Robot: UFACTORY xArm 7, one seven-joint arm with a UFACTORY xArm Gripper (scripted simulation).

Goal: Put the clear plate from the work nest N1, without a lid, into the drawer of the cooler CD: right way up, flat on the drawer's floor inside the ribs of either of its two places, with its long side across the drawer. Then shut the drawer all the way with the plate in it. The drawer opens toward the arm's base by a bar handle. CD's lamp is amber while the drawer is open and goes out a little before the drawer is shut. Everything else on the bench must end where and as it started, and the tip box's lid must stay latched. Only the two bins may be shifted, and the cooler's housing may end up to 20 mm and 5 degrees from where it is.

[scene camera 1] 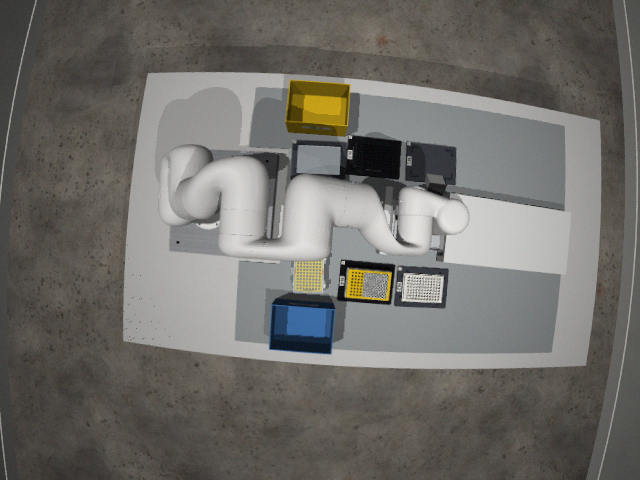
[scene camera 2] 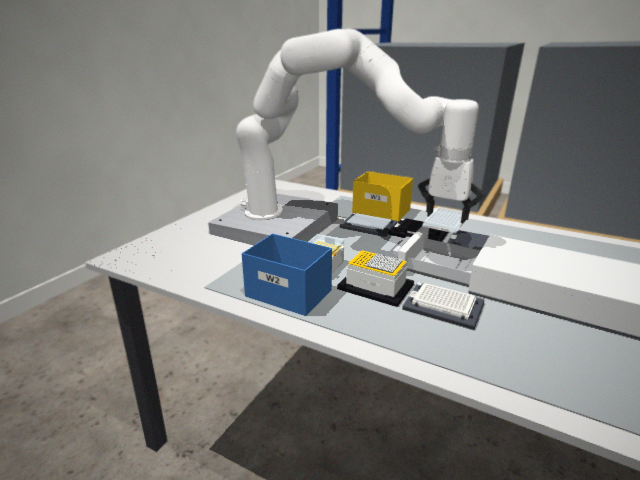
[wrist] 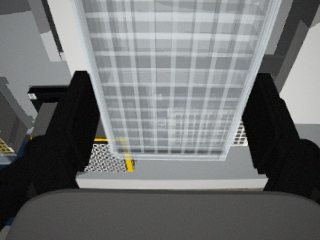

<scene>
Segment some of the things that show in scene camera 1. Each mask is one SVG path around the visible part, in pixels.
A cooler CD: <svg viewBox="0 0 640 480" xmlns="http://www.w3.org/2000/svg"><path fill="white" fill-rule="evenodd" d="M443 195L450 199L458 199L467 206L469 224L459 234L433 235L433 245L430 250L437 251L436 261L566 275L571 212L454 193ZM386 186L383 188L381 203L389 228L396 239L397 220L395 220L395 216L398 214L398 198L392 198L393 187Z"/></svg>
A tip box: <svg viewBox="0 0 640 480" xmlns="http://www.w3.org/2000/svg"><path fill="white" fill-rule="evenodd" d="M347 267L344 297L389 301L391 271Z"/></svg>
</scene>
